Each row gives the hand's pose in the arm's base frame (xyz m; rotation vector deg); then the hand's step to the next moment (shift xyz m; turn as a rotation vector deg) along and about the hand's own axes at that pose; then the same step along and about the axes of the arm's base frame.
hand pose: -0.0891 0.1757 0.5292 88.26 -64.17 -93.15
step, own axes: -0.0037 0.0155 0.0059 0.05 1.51 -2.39
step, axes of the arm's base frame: -0.0071 -0.0027 0.0152 2.19 -1.09 1.42
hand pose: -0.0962 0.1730 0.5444 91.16 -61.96 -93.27
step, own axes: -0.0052 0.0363 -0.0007 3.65 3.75 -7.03
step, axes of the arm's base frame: -0.0030 -0.0130 0.0342 6.19 -5.91 1.87
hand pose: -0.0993 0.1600 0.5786 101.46 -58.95 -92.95
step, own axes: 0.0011 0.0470 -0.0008 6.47 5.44 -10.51
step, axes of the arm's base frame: -0.0079 -0.0280 0.0370 9.28 -9.56 2.07
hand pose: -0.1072 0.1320 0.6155 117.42 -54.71 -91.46
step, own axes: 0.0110 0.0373 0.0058 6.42 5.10 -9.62
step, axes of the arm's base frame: -0.0146 -0.0332 0.0151 8.53 -9.19 1.63
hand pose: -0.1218 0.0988 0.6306 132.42 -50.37 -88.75
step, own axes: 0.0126 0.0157 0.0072 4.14 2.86 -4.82
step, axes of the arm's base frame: -0.0087 -0.0189 -0.0049 4.41 -5.39 0.26
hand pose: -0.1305 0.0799 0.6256 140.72 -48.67 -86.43
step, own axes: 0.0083 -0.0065 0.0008 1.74 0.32 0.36
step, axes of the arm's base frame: 0.0047 0.0012 -0.0094 0.16 -1.12 -1.40
